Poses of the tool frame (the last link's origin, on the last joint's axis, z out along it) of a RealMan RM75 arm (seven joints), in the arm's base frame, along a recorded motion.
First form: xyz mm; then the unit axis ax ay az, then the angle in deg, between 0 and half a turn.
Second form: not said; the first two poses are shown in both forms.
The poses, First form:
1: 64, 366, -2, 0.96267, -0.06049, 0.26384, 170.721
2: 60, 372, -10, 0.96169, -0.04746, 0.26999, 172.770
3: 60, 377, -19, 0.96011, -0.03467, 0.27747, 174.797
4: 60, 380, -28, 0.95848, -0.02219, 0.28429, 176.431
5: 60, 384, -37, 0.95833, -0.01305, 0.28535, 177.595
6: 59, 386, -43, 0.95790, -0.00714, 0.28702, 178.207
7: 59, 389, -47, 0.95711, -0.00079, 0.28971, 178.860
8: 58, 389, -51, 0.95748, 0.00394, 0.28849, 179.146
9: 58, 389, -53, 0.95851, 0.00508, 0.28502, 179.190
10: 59, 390, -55, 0.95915, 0.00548, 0.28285, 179.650
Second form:
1:
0.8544, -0.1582, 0.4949, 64
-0.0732, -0.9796, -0.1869, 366
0.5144, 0.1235, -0.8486, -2
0, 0, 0, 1

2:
0.8503, -0.1249, 0.5113, 60
-0.0569, -0.9876, -0.1466, 372
0.5232, 0.0955, -0.8468, -10
0, 0, 0, 1

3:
0.8439, -0.0916, 0.5286, 60
-0.0413, -0.9935, -0.1063, 377
0.5348, 0.0679, -0.8422, -19
0, 0, 0, 1

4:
0.8375, -0.0602, 0.5431, 60
-0.0248, -0.9971, -0.0723, 380
0.5458, 0.0471, -0.8366, -28
0, 0, 0, 1

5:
0.8369, -0.0370, 0.5461, 60
-0.0130, -0.9988, -0.0477, 384
0.5472, 0.0328, -0.8363, -37
0, 0, 0, 1

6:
0.8352, -0.0227, 0.5495, 59
-0.0047, -0.9994, -0.0341, 386
0.5500, 0.0259, -0.8348, -43
0, 0, 0, 1

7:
0.8322, -0.0073, 0.5545, 59
0.0043, -0.9998, -0.0195, 389
0.5545, 0.0186, -0.8320, -47
0, 0, 0, 1

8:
0.8335, 0.0032, 0.5525, 58
0.0118, -0.9999, -0.0120, 389
0.5524, 0.0165, -0.8334, -51
0, 0, 0, 1

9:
0.8375, 0.0057, 0.5464, 58
0.0138, -0.9998, -0.0107, 389
0.5463, 0.0164, -0.8374, -53
0, 0, 0, 1

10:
0.8399, 0.0088, 0.5426, 59
0.0122, -0.9999, -0.0028, 390
0.5426, 0.0090, -0.8400, -55
0, 0, 0, 1

